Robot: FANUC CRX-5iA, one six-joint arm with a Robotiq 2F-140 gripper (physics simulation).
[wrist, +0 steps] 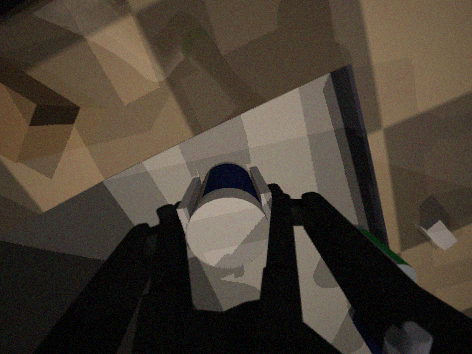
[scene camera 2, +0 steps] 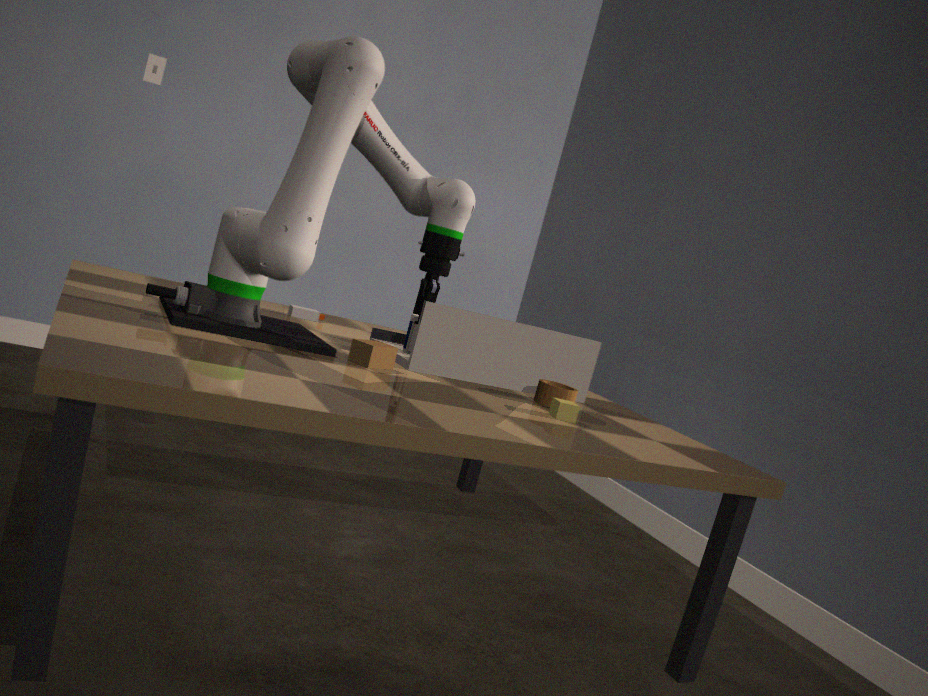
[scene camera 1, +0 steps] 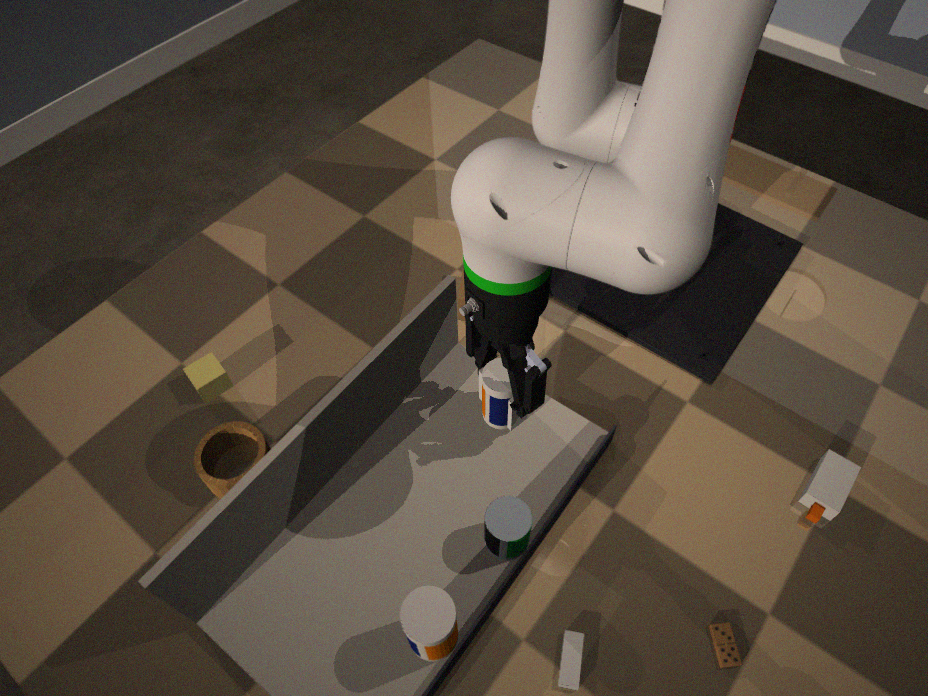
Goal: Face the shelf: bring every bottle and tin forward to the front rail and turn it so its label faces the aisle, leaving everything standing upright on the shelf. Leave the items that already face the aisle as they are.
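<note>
A white-lidded tin with blue and orange label panels stands upright near the shelf's far end, back from the front rail. Its blue panel faces the shelf's end in the wrist view. My gripper points down, shut on this tin, one finger on each side. A grey-lidded green and black tin stands upright by the rail, green towards it. Another white-lidded tin stands upright by the rail, orange towards it, some blue at its side. The shelf has a tall back panel.
Behind the back panel are a wooden bowl and a yellow cube. A wooden block lies past the shelf's end. In front lie a white-and-orange box, a white block and a domino.
</note>
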